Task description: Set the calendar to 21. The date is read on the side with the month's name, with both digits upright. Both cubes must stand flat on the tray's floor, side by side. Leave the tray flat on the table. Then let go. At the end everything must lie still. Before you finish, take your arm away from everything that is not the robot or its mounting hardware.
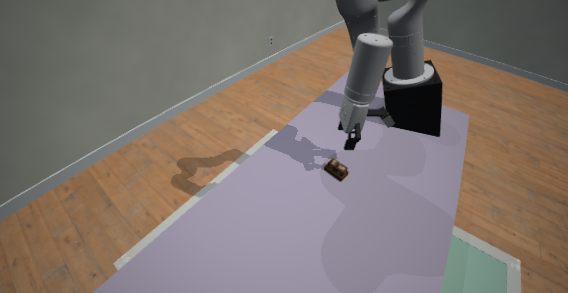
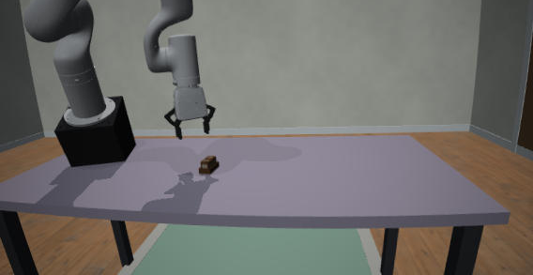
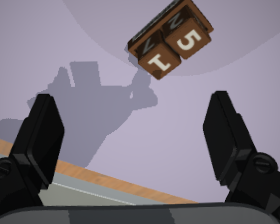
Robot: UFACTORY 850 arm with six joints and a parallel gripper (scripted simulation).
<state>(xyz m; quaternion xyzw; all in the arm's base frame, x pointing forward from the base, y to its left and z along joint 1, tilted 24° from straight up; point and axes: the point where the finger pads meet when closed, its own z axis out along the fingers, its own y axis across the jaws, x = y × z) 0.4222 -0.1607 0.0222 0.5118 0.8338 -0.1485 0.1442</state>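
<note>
Right now my hand is 30 mm short of the brown cube, 10 mm to the left of it and 110 mm above it. Also, from my hand: digit cube: 50 mm ahead, 20 mm to the left, 110 mm below; brown tray: 40 mm ahead, 130 mm below.
</note>
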